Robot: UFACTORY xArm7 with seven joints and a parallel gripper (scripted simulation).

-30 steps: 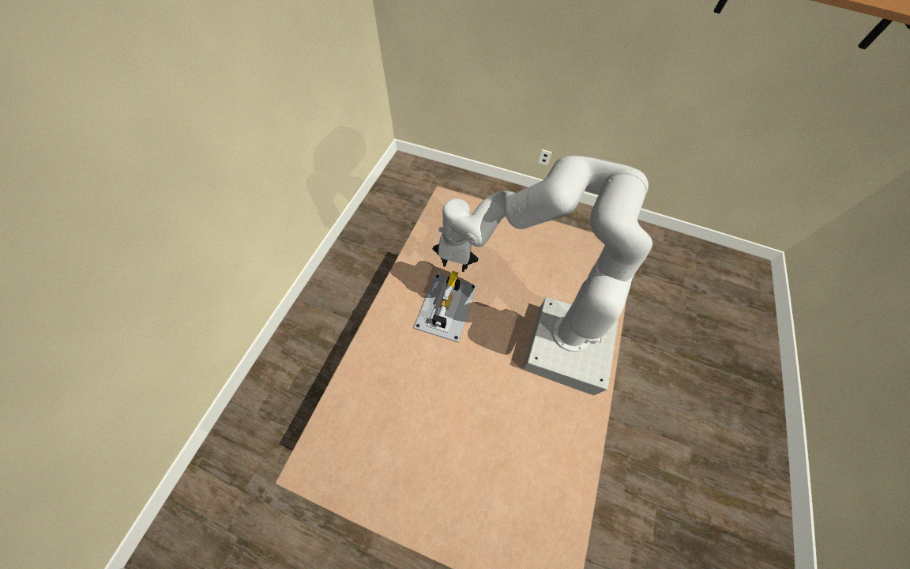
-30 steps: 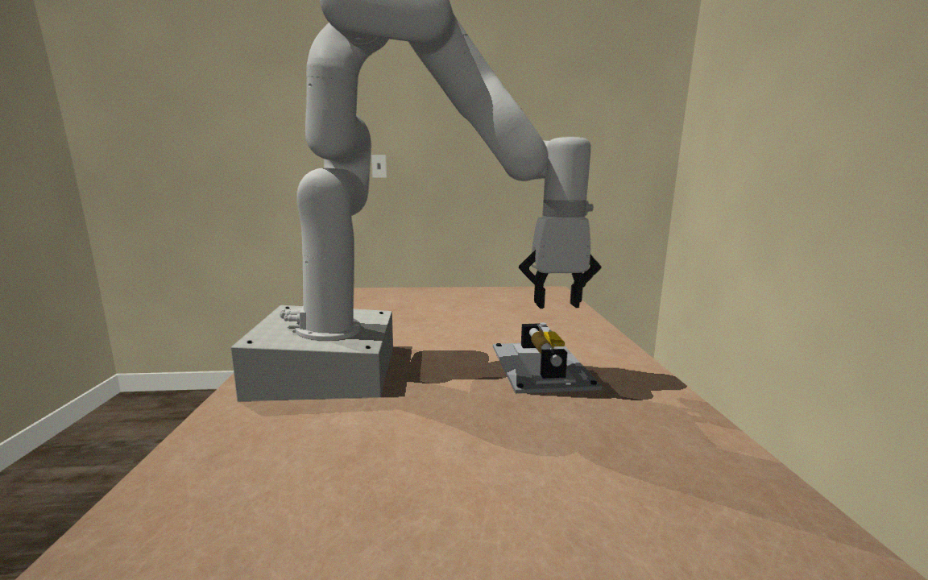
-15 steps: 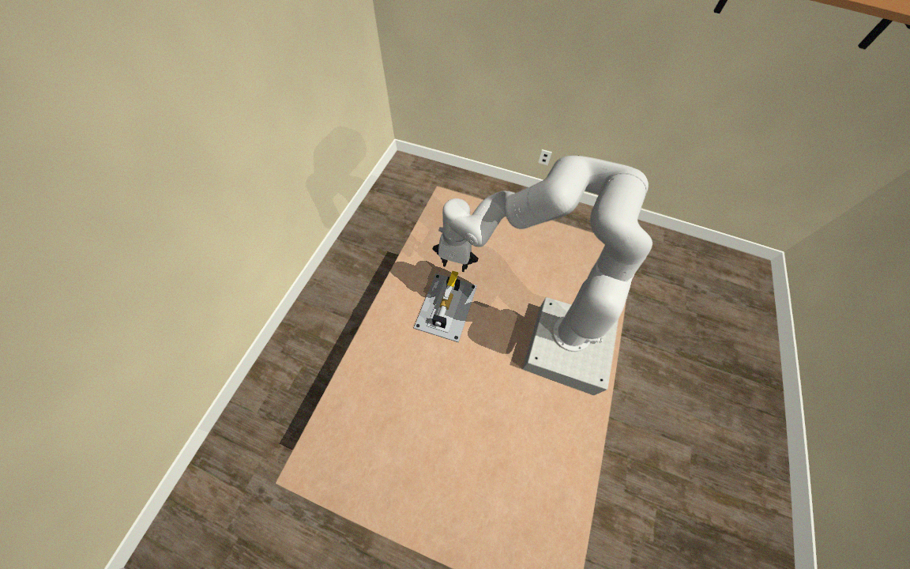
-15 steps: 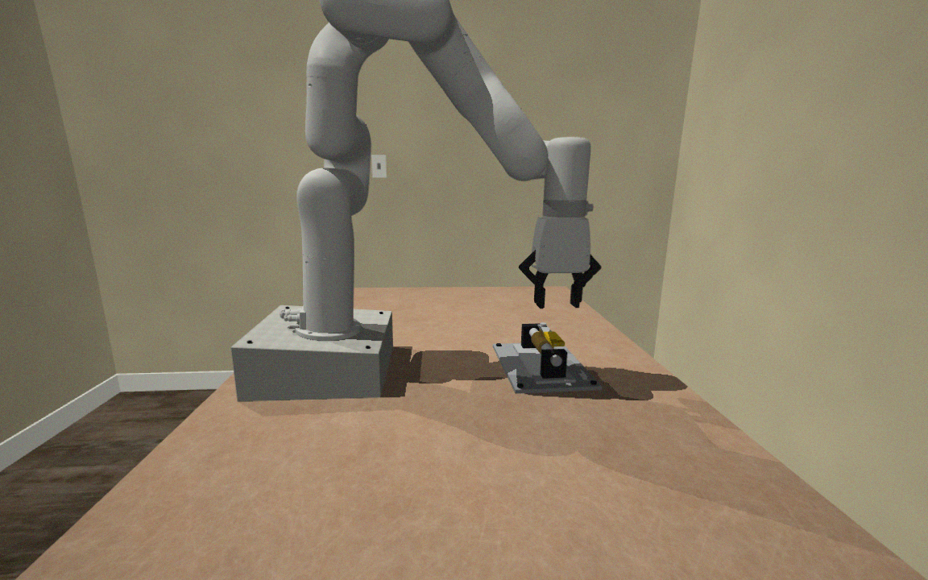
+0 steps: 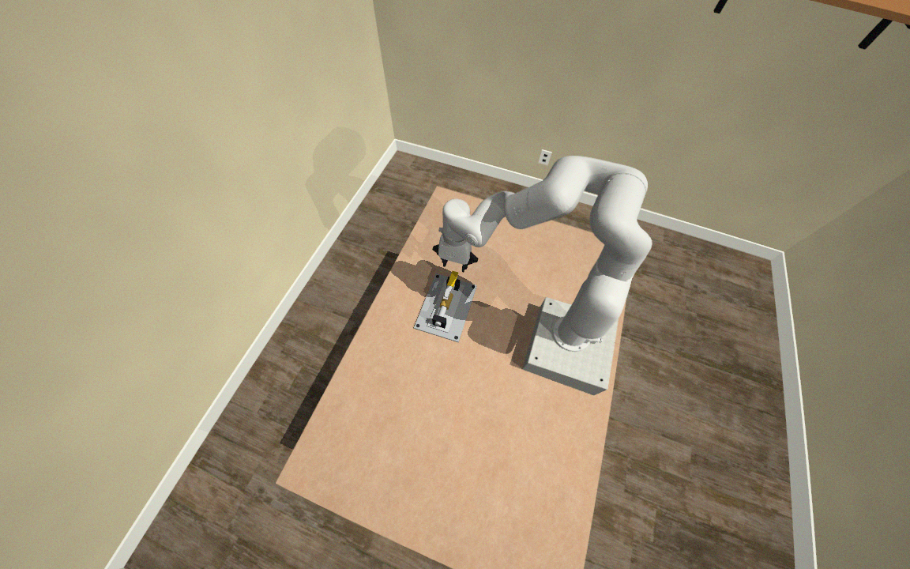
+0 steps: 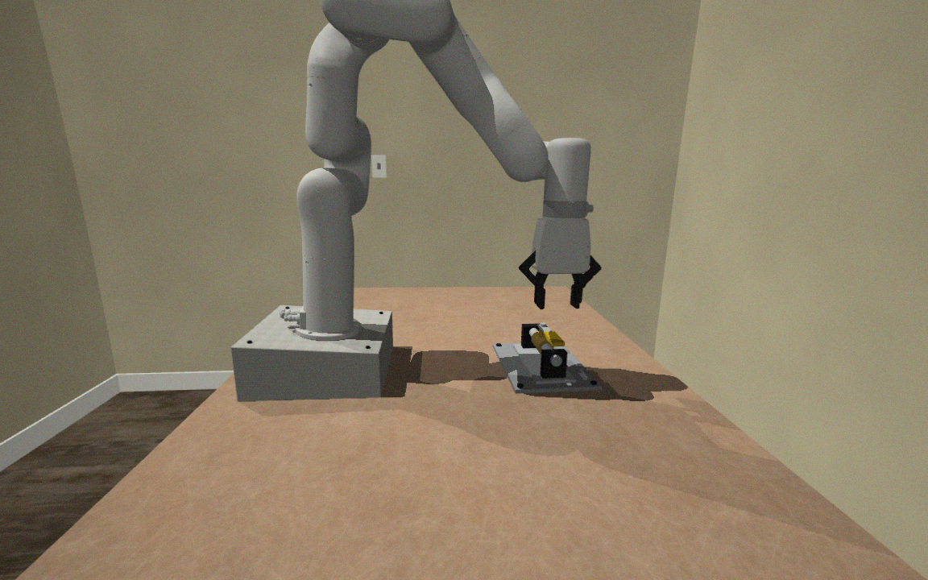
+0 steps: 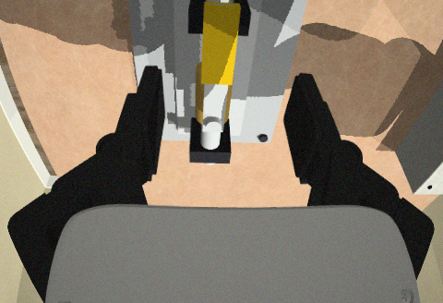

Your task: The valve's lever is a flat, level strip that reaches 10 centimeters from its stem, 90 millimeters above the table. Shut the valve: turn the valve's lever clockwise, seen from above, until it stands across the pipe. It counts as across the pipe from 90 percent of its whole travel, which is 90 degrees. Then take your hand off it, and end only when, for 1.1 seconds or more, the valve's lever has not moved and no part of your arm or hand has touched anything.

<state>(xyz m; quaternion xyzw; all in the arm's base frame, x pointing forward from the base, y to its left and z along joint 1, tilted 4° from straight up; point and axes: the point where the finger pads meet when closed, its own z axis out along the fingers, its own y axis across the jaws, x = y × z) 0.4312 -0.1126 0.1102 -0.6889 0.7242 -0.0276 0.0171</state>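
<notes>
My hand is 5 cm to the right of the yellow lever and 8 cm above it. From my hand the other things lie so: grey baseplate 1 cm ahead, 9 cm to the left, 17 cm below.
</notes>
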